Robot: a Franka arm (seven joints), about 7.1 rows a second.
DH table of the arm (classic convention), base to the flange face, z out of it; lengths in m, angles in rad. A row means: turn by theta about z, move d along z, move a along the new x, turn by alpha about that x. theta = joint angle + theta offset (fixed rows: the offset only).
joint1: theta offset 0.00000  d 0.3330  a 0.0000  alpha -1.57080
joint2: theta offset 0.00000  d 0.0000  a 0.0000  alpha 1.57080
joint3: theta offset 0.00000  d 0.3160  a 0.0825  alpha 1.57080
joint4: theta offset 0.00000  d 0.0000  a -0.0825  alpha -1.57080
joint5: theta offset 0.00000  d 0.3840  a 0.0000  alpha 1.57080
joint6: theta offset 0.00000  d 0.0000  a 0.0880  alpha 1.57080
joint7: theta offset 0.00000  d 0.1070  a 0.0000  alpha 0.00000
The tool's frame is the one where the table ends.
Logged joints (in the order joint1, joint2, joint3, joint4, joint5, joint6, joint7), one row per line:
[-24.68 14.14 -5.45 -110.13 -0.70 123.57 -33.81]
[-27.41 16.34 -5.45 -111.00 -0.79 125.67 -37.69]
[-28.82 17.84 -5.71 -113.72 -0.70 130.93 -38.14]
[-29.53 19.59 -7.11 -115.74 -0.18 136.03 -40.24]
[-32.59 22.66 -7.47 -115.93 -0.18 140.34 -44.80]
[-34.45 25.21 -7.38 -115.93 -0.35 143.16 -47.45]
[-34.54 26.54 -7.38 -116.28 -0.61 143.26 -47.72]
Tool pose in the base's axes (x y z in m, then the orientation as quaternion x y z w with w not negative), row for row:
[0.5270 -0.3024 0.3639 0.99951 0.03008 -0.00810 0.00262]
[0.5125 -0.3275 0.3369 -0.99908 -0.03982 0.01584 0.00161]
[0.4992 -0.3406 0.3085 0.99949 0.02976 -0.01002 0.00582]
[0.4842 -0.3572 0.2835 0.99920 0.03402 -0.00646 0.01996]
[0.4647 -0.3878 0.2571 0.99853 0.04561 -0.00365 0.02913]
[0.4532 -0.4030 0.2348 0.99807 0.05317 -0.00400 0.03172]
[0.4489 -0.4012 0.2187 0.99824 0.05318 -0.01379 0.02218]
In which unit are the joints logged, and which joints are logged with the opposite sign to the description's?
The joints are logged in degrees. Opposite sign: joint5.
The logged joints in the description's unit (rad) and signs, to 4 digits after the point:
[-0.4307 0.2468 -0.0951 -1.9221 0.0122 2.1567 -0.5901]
[-0.4784 0.2852 -0.0951 -1.9373 0.0138 2.1934 -0.6578]
[-0.5030 0.3114 -0.0997 -1.9848 0.0122 2.2852 -0.6657]
[-0.5154 0.3419 -0.1241 -2.0200 0.0031 2.3742 -0.7023]
[-0.5688 0.3955 -0.1304 -2.0234 0.0031 2.4494 -0.7819]
[-0.6013 0.4400 -0.1288 -2.0234 0.0061 2.4986 -0.8282]
[-0.6028 0.4632 -0.1288 -2.0295 0.0106 2.5004 -0.8329]

